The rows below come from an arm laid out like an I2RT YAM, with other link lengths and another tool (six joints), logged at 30 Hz.
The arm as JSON. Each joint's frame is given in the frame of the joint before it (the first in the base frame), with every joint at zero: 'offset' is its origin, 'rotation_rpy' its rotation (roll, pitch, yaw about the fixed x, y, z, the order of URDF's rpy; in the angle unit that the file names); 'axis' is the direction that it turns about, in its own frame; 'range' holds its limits. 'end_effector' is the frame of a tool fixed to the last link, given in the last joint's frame.
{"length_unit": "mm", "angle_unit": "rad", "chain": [
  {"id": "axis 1", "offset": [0.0, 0.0, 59.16], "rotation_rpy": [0.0, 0.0, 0.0], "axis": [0.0, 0.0, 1.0], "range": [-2.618, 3.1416]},
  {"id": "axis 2", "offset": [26.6, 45.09, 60.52], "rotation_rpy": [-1.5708, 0.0, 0.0], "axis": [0.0, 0.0, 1.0], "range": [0.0, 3.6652]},
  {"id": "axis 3", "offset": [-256.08, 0.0, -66.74], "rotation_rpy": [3.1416, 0.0, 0.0], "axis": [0.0, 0.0, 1.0], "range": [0.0, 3.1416]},
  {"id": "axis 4", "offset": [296.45, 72.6, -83.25], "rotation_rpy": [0.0, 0.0, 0.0], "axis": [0.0, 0.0, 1.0], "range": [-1.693, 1.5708]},
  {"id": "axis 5", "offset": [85.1, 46.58, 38.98], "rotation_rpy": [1.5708, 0.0, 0.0], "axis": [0.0, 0.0, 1.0], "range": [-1.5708, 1.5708]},
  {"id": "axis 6", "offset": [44.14, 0.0, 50.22], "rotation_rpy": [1.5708, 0.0, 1.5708], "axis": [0.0, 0.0, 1.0], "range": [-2.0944, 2.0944]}
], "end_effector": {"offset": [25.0, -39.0, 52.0], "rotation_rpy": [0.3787, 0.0, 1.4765]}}
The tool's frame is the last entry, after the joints.
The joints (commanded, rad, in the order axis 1, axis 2, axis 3, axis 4, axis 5, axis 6), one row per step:
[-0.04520 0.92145 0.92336 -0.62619 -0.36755 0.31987]
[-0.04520 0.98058 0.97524 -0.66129 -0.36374 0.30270]
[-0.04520 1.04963 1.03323 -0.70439 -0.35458 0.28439]
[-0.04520 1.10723 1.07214 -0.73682 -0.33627 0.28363]
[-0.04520 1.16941 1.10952 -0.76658 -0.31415 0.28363]
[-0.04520 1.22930 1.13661 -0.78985 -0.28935 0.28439]
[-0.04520 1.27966 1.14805 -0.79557 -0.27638 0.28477]
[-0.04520 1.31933 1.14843 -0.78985 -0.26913 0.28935]
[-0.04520 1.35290 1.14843 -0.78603 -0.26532 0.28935]
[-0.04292 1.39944 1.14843 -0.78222 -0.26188 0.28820]
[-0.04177 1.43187 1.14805 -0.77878 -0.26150 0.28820]
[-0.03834 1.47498 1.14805 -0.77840 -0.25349 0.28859]
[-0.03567 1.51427 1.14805 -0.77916 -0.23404 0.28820]
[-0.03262 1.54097 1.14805 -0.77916 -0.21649 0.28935]
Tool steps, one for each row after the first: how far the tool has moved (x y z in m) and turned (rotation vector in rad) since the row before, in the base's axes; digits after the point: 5 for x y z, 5 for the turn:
[0.00916 -0.00033 0.00023 -0.01345 0.03686 0.00660]
[0.01064 -0.00090 -0.00207 -0.01686 0.04853 0.00392]
[0.00863 -0.00224 -0.00654 -0.01065 0.05139 -0.01296]
[0.00945 -0.00269 -0.00889 -0.01338 0.05522 -0.01543]
[0.00877 -0.00296 -0.01227 -0.01567 0.05706 -0.01683]
[0.00781 -0.00169 -0.01381 -0.00794 0.04515 -0.00830]
[0.00610 -0.00115 -0.01371 -0.00171 0.03492 -0.00783]
[0.00469 -0.00060 -0.01198 -0.00181 0.02986 -0.00214]
[0.00570 0.00035 -0.01705 -0.00163 0.04254 0.00140]
[0.00356 0.00028 -0.01214 0.00091 0.02936 0.00096]
[0.00351 0.00045 -0.01652 -0.00518 0.04307 -0.00065]
[0.00232 -0.00095 -0.01515 -0.01623 0.04058 -0.00537]
[0.00124 -0.00059 -0.01024 -0.01470 0.02747 -0.00501]

